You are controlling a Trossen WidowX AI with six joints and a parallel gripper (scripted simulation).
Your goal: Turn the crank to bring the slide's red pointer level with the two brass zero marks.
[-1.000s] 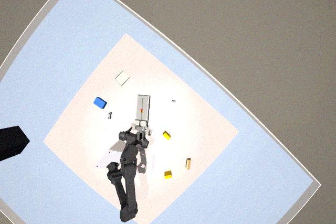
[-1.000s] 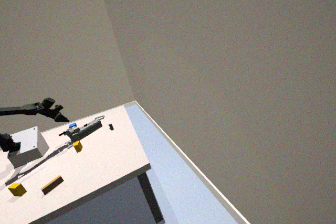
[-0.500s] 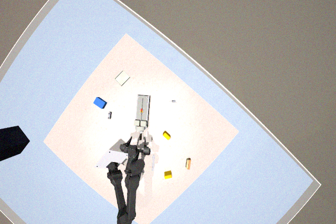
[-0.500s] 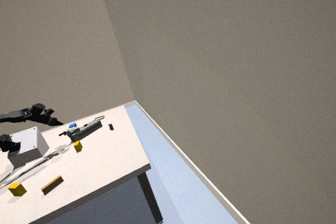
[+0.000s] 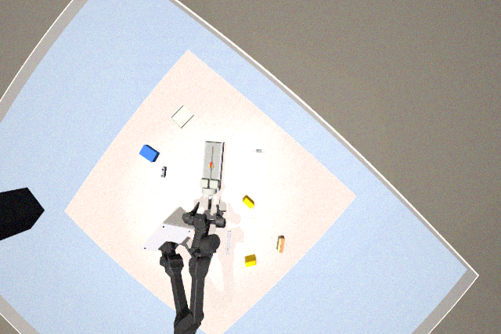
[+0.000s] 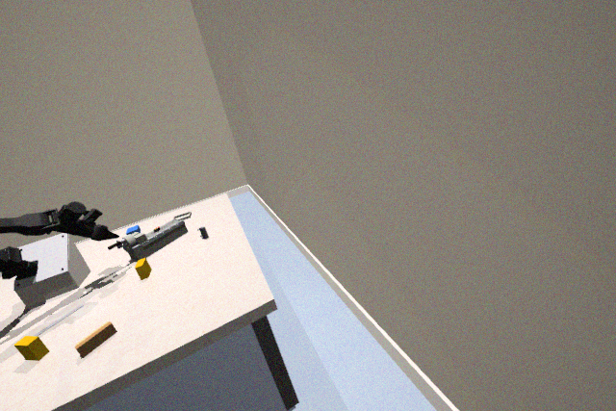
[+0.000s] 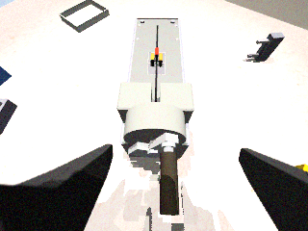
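The crank lies 50 mm below my gripper tip and 10 mm to the left of it. From my gripper tip the other things lie so: blue block: 420 mm to the left, 140 mm below, 110 mm behind; dark brown crank handle: 40 mm below, 10 mm to the right, 10 mm behind; red pointer: 130 mm to the left, 130 mm ahead, 70 mm below.
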